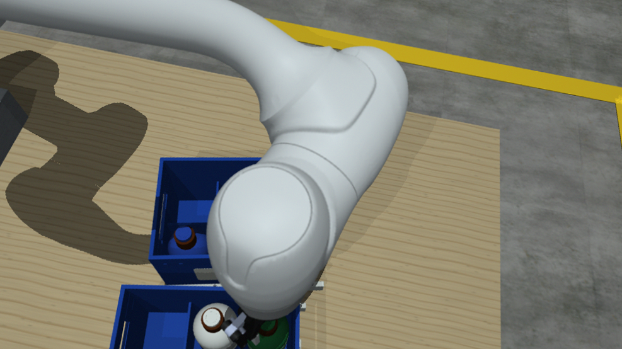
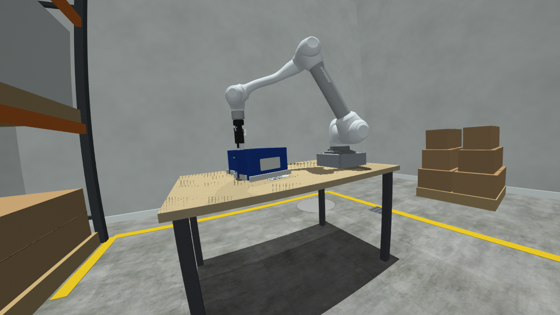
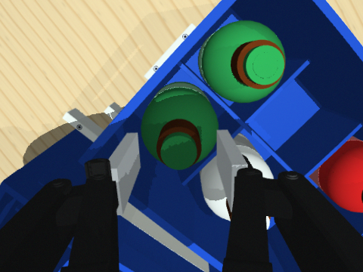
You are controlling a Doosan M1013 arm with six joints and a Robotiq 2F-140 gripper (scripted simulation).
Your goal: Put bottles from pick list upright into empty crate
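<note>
Now: hand 8 cm past the white bottle, 1 cm to the left of it and 10 cm above it. Round my hand: pick list 14 cm behind, 30 cm to the left, 18 cm below; then blue bottle 17 cm behind, 11 cm to the left, 10 cm below; then red bottle 16 cm behind, 12 cm to the right, 10 cm below.
</note>
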